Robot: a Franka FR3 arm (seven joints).
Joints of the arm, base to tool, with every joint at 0 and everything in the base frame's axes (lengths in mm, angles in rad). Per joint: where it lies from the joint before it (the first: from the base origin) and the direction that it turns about. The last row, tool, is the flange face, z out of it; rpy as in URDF.
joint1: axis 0 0 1 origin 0 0 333
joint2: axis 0 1 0 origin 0 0 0
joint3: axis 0 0 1 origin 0 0 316
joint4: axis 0 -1 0 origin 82.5 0 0
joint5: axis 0 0 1 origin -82.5 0 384
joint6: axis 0 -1 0 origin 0 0 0
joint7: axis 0 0 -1 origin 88 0 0
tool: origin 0 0 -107 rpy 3.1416 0 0
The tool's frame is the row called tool.
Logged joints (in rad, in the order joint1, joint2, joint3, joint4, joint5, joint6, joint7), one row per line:
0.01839, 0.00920, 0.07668, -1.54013, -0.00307, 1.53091, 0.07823
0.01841, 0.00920, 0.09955, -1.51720, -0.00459, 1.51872, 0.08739
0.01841, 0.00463, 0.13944, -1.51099, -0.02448, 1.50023, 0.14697
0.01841, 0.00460, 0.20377, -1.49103, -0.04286, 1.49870, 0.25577
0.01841, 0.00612, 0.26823, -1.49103, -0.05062, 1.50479, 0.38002
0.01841, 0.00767, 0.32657, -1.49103, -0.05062, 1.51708, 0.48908
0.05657, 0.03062, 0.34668, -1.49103, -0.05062, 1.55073, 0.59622
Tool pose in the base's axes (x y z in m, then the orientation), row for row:
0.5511, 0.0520, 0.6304, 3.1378, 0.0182, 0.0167
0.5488, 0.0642, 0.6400, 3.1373, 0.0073, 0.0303
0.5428, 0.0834, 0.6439, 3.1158, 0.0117, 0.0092
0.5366, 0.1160, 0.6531, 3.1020, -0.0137, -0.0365
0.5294, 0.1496, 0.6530, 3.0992, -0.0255, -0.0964
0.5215, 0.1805, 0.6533, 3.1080, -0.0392, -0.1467
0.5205, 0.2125, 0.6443, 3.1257, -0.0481, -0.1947
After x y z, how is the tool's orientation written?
As angles about the fixed x, y, z axes (roll, pitch, yaw), in radians.
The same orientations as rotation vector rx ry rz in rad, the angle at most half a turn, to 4 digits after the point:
3.1374, 0.0263, -0.0285
3.1368, 0.0476, -0.0113
3.1157, 0.0146, -0.0180
3.1012, -0.0570, 0.0201
3.0942, -0.1501, 0.0363
3.0963, -0.2285, 0.0569
3.1054, -0.3039, 0.0723

